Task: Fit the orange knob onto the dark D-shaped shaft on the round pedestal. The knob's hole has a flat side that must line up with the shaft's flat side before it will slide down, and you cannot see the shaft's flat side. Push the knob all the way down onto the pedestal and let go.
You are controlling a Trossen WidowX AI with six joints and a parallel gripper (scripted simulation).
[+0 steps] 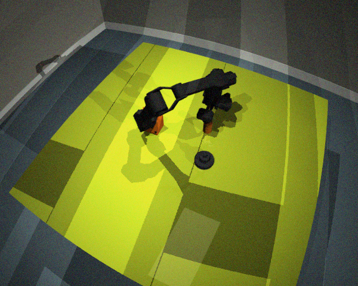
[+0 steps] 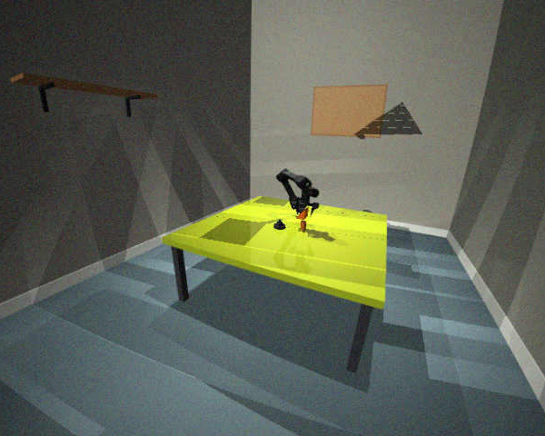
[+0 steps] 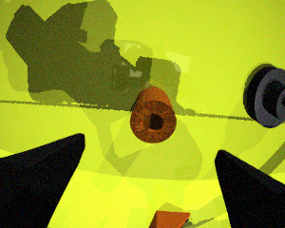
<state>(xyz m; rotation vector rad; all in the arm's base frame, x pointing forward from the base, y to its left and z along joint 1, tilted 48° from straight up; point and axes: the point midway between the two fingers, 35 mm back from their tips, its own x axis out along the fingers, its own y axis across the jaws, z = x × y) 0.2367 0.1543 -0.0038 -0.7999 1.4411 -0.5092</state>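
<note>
The orange knob is 7 cm below my gripper tip. Round my gripper tip: pedestal 6 cm ahead, 16 cm to the right, 7 cm below.
</note>
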